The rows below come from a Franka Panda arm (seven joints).
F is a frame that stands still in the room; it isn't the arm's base.
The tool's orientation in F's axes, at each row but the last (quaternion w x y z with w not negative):
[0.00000 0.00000 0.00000 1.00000]
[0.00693 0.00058 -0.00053 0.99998]
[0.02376 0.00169 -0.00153 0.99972]
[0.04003 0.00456 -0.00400 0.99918]
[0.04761 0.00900 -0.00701 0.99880]
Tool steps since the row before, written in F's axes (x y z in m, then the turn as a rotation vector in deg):
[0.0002 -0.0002 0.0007 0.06 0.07 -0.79]
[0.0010 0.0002 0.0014 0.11 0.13 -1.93]
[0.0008 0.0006 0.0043 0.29 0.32 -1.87]
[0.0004 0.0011 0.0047 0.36 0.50 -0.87]
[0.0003 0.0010 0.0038 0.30 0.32 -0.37]
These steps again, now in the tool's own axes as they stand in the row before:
[-0.0002 0.0002 0.0007 -0.06 -0.07 -0.79]
[-0.0010 -0.0002 0.0014 -0.11 -0.13 -1.93]
[-0.0008 -0.0007 0.0043 -0.28 -0.33 -1.87]
[-0.0003 -0.0012 0.0047 -0.33 -0.52 -0.87]
[-0.0001 -0.0011 0.0038 -0.28 -0.34 -0.37]

